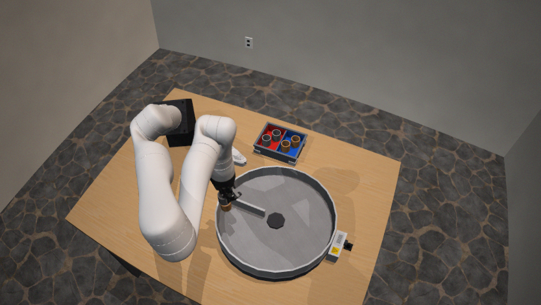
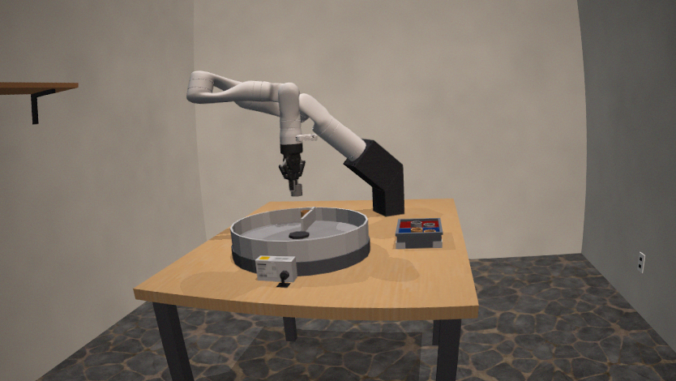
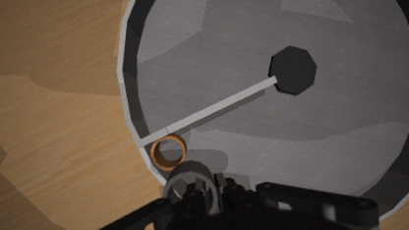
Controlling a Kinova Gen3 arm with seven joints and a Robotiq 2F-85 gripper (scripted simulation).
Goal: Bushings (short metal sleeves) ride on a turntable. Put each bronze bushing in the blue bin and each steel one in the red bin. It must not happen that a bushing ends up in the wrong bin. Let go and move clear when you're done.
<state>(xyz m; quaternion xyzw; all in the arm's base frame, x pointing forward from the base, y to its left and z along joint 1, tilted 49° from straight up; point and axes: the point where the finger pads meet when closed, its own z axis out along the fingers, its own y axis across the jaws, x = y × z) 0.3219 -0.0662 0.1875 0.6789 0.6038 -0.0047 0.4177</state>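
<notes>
Right now the two-part bin is 2 cm ahead of my hand, 41 cm to the left of it and 16 cm below it. Round my hand: turntable 15 cm ahead, 5 cm to the left, 13 cm below.
</notes>
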